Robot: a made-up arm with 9 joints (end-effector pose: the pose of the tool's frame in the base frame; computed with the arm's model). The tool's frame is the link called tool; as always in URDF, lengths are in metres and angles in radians.
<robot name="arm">
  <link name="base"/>
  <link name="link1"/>
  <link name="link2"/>
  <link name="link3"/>
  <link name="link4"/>
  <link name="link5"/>
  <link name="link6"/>
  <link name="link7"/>
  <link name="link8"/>
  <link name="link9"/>
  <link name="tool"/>
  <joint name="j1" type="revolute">
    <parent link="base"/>
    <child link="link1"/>
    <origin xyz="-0.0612 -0.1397 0.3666" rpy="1.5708 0 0"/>
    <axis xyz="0 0 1"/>
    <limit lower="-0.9" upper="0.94"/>
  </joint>
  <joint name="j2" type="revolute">
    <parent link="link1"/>
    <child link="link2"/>
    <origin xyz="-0.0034 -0.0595 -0.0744" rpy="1.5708 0 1.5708"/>
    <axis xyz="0 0 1"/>
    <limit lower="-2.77" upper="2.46"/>
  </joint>
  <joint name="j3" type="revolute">
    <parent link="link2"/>
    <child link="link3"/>
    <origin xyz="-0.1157 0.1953 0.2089" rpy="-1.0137 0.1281 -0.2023"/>
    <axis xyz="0 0 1"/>
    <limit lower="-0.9" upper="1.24"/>
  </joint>
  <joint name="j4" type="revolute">
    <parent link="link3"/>
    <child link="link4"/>
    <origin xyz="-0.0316 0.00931 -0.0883" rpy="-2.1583 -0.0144 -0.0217"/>
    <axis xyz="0 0 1"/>
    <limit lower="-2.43" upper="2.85"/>
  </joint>
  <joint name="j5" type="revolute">
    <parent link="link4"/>
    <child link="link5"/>
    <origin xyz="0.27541 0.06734 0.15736" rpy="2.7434 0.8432 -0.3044"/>
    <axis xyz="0 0 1"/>
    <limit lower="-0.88" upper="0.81"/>
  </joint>
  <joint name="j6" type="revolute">
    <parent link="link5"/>
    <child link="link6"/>
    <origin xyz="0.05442 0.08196 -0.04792" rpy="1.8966 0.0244 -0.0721"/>
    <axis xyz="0 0 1"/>
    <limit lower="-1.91" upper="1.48"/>
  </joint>
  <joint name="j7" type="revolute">
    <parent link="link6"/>
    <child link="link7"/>
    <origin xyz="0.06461 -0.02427 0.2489" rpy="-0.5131 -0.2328 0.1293"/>
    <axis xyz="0 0 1"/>
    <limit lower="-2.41" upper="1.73"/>
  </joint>
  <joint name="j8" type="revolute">
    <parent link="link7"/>
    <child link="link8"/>
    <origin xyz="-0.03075 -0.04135 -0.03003" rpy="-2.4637 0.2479 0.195"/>
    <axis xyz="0 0 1"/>
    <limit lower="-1" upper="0.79"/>
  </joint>
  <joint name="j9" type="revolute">
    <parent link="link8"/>
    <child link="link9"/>
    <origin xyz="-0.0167 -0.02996 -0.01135" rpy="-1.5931 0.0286 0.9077"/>
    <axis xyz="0 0 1"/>
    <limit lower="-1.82" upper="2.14"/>
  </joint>
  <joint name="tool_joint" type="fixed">
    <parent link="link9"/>
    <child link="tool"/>
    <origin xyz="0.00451 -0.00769 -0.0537" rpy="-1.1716 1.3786 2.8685"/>
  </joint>
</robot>
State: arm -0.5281 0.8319 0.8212 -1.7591 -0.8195 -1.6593 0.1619 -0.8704 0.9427
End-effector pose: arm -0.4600 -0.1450 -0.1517 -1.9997 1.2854 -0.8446
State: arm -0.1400 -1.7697 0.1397 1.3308 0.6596 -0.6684 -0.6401 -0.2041 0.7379
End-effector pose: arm -0.0776 -0.4040 -0.0118 -1.2556 0.3333 1.3135
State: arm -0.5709 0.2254 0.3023 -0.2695 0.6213 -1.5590 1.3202 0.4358 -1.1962
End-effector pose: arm -0.1349 -0.2077 0.5881 -1.1849 1.2228 -0.8187
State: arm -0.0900 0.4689 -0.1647 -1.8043 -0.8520 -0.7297 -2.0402 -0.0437 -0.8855
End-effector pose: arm -0.2097 -0.5676 0.2044 -0.6602 0.8111 -2.8203
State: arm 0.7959 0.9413 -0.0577 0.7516 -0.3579 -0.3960 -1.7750 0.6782 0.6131
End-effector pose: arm -0.2208 0.2448 0.4257 -0.1888 -0.7072 2.8742
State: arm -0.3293 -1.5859 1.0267 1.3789 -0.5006 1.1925 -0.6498 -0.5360 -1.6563
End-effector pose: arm -0.0788 -0.3967 -0.0019 1.5403 -0.6924 -0.2389
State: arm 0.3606 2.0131 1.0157 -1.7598 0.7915 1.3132 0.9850 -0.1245 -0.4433
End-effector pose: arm 0.3124 0.4676 0.0519 -0.4646 2.2200 1.9658
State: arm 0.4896 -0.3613 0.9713 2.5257 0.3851 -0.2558 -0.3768 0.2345 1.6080
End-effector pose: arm 0.6204 -0.0493 0.0355 -1.7296 -1.6414 0.0063
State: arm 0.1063 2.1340 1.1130 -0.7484 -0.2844 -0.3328 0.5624 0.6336 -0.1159
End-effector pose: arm -0.2775 0.2641 -0.0165 -0.2257 0.7388 -0.5641
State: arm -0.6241 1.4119 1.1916 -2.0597 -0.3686 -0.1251 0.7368 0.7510 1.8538
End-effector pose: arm -0.2385 0.2800 -0.3474 -2.0993 0.9217 -0.1950
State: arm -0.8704 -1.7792 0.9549 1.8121 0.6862 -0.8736 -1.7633 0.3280 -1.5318
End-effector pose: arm -0.2592 -0.4760 -0.0158 -1.9165 2.0553 0.3763
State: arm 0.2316 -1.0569 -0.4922 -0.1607 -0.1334 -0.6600 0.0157 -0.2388 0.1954
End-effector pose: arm 0.0795 0.2321 0.2461 0.9603 -0.1643 -0.1285
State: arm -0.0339 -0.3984 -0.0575 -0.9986 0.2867 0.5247 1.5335 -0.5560 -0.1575
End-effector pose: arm -0.0328 -0.2469 0.7279 -0.6327 -0.8142 2.2881
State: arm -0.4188 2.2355 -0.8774 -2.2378 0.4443 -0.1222 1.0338 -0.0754 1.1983
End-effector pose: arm -0.3178 0.2169 -0.1524 -0.0978 -0.5648 -0.2721
